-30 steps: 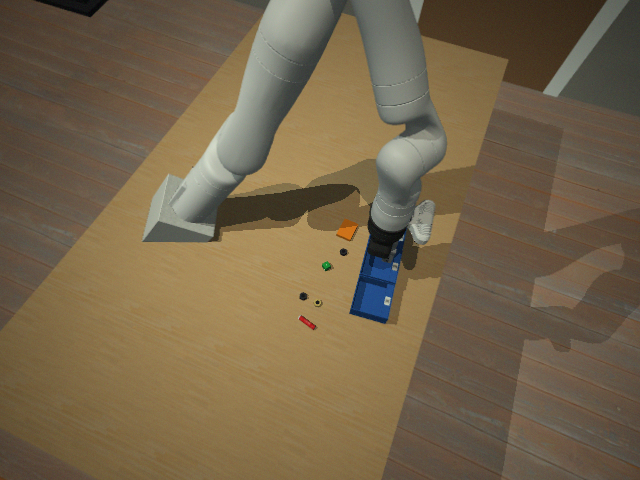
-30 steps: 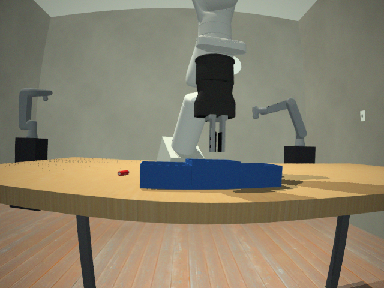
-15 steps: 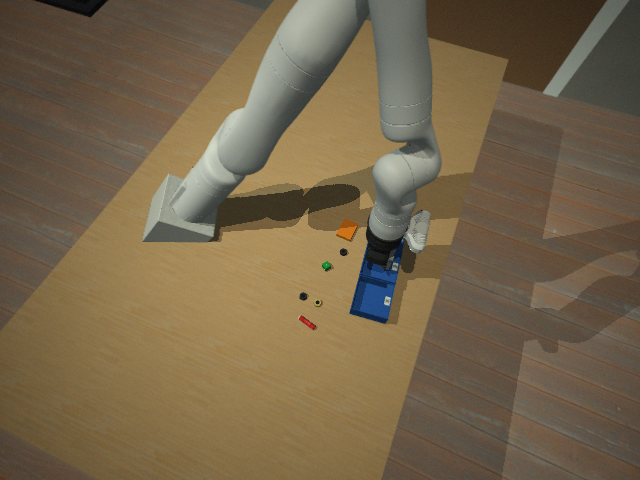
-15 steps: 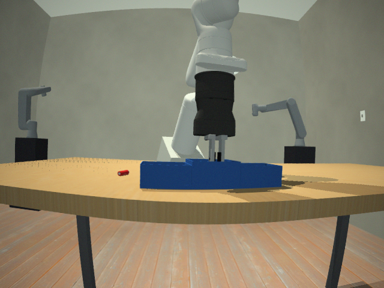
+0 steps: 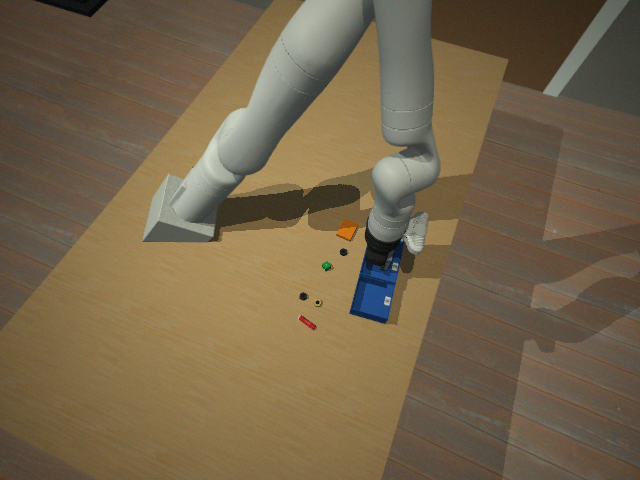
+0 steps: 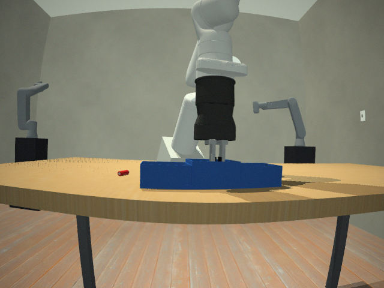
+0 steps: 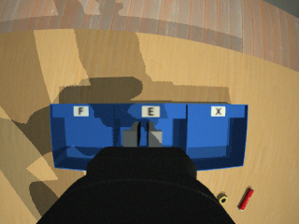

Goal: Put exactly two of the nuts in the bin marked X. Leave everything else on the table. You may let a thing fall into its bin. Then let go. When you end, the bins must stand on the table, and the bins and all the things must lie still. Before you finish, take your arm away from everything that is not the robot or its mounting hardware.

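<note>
Now: hand 1 cm past the row of blue bins, 1 cm to the left of it and 1 cm above it. Also, from my hand: yellow nut: 12 cm behind, 14 cm to the right, 3 cm below; then green block: 13 cm behind, 5 cm to the right, 3 cm below; then flat orange piece: 11 cm behind, 7 cm to the left, 3 cm below.
</note>
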